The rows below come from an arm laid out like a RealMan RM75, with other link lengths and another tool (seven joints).
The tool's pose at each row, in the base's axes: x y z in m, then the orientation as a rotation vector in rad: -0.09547 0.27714 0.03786 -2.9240 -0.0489 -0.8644; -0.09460 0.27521 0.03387 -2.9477 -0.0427 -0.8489; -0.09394 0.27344 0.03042 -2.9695 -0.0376 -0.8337; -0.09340 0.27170 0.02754 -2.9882 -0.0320 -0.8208; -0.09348 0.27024 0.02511 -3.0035 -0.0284 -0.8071; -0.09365 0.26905 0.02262 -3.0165 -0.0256 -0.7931
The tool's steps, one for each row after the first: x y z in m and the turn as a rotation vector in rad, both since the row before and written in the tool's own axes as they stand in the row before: -0.00145 0.00229 0.00362 -0.0187 -0.0141 -0.0005; -0.00129 0.00201 0.00312 -0.0170 -0.0135 -0.0008; -0.00105 0.00190 0.00263 -0.0149 -0.0113 0.0000; -0.00132 0.00154 0.00198 -0.0113 -0.0112 -0.0004; -0.00141 0.00125 0.00203 -0.0091 -0.0109 -0.0003
